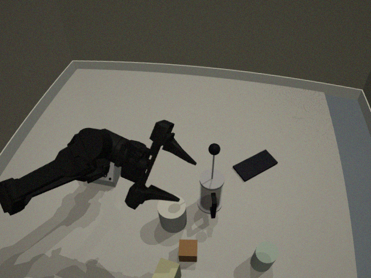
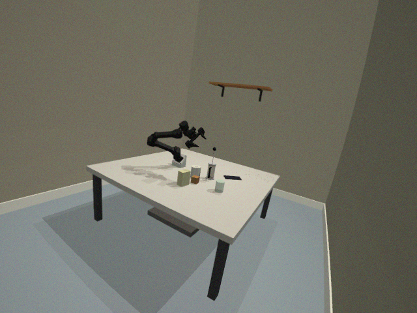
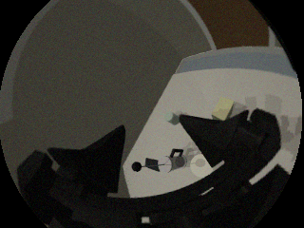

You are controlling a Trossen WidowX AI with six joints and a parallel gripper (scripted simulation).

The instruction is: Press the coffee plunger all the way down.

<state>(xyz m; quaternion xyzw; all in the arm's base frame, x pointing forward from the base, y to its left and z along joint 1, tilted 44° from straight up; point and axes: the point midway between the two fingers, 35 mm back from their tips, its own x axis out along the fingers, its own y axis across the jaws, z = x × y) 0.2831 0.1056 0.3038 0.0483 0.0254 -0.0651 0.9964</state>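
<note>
The coffee press is 190 mm below my gripper tip, 140 mm to the left of it and 30 mm ahead of it. Also, from my gripper tip: white cylinder: 270 mm below, 70 mm behind, 50 mm to the left; then pale green cylinder: 280 mm below, 220 mm ahead.
</note>
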